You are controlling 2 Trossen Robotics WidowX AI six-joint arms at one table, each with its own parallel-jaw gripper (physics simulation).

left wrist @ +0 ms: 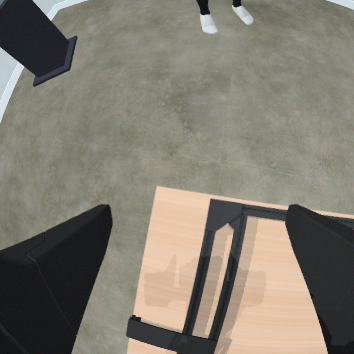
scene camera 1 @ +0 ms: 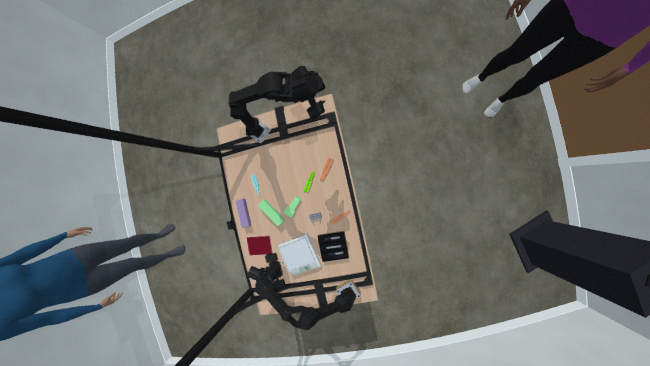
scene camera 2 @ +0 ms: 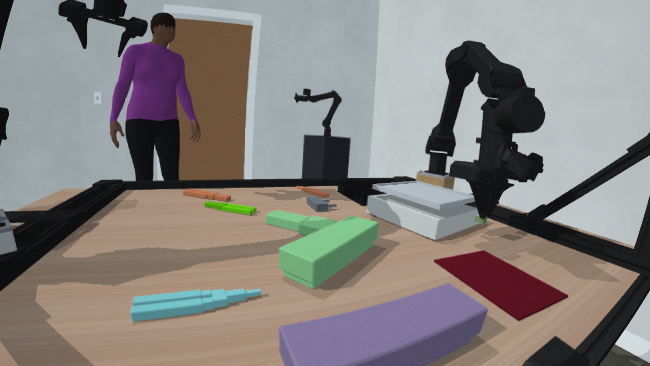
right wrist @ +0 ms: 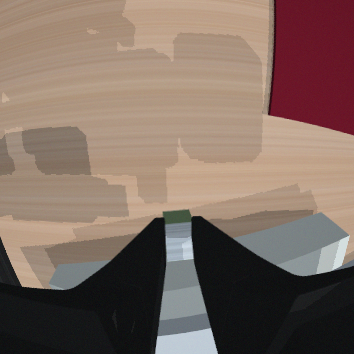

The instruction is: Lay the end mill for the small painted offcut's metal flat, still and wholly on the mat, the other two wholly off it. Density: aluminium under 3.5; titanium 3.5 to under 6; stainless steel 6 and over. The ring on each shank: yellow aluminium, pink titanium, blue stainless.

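Frame: origin at the left arm's base, x back, y down, z right, level; millimetres.
Seen in the pictures: left gripper, fingertip midpoint: (left wrist: pixel 201 215) (scene camera 1: pixel 320 92) (scene camera 2: pixel 102 52); right gripper, fingertip midpoint: (scene camera 1: pixel 279 264) (scene camera 2: pixel 484 218) (right wrist: pixel 177 225); left arm's base at its link origin: (scene camera 1: pixel 257 130); right arm's base at its link origin: (scene camera 1: pixel 348 293) (scene camera 2: pixel 436 173).
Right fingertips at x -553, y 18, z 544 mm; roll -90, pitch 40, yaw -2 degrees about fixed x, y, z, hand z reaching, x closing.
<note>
Pixels of each thing's top centre, then the offset from my right fingertips to it. "pt": a spot on its surface instead. Level surfaces: height alone.
- small offcut at its top centre: (right wrist: pixel 178 242) (scene camera 2: pixel 481 215) dy -2, dx -5, dz -6 mm
- right gripper's at a spot on its surface: (right wrist: pixel 177 225) pt dy -2, dx +1, dz +1 mm
- white scale at a spot on its surface: (scene camera 2: pixel 425 195) pt dy -23, dx -9, dz -120 mm
- dark red mat at its surface level: dy +36 mm
- black rack at its top centre: (scene camera 2: pixel 374 187) (scene camera 1: pixel 333 247) dy +10, dx -180, dz -273 mm
- purple block at its top centre: (scene camera 2: pixel 396 320) (scene camera 1: pixel 242 213) dy +0, dx +355, dz -97 mm
- large green block at its top centre: (scene camera 2: pixel 336 233) (scene camera 1: pixel 270 213) dy -1, dx +214, dz -210 mm
- smaller green piece at its top centre: (scene camera 2: pixel 299 218) (scene camera 1: pixel 292 206) dy +21, dx +136, dz -313 mm
- cyan piece at its top centre: (scene camera 2: pixel 198 296) (scene camera 1: pixel 255 185) dy +29, dx +389, dz -276 mm
- lime piece at its top centre: (scene camera 2: pixel 228 205) (scene camera 1: pixel 309 182) dy +28, dx +143, dz -482 mm
- grey piece at its top centre: (scene camera 2: pixel 322 199) (scene camera 1: pixel 315 218) dy +21, dx -7, dz -342 mm
The small offcut (scene camera 2: pixel 481 220) (right wrist: pixel 178 235), bare metal with a dark green painted end, is between my right gripper's (scene camera 2: pixel 484 216) (right wrist: pixel 177 225) shut fingers, low beside the white scale (scene camera 1: pixel 299 253) (scene camera 2: pixel 425 195). I cannot tell whether it touches the table. The dark red mat (scene camera 1: pixel 259 245) (scene camera 2: pixel 500 285) (right wrist: pixel 315 60) lies flat beside the scale with no end mill on it. Three end mills (scene camera 1: pixel 333 246) lie in the black rack (scene camera 1: pixel 323 253) (scene camera 2: pixel 354 192); their ring colours are too small to read. My left gripper (scene camera 2: pixel 102 52) (left wrist: pixel 201 215) is open and empty, high at the table's other end.
A purple block (scene camera 1: pixel 242 213) (scene camera 2: pixel 385 325), a large green block (scene camera 1: pixel 271 213) (scene camera 2: pixel 330 252), a smaller green piece (scene camera 1: pixel 294 205) (scene camera 2: pixel 285 220), a cyan piece (scene camera 1: pixel 255 185) (scene camera 2: pixel 167 305), a lime piece (scene camera 1: pixel 309 182) (scene camera 2: pixel 230 208), a grey piece (scene camera 1: pixel 315 216) (scene camera 2: pixel 317 203) and two orange pieces lie about the table.
</note>
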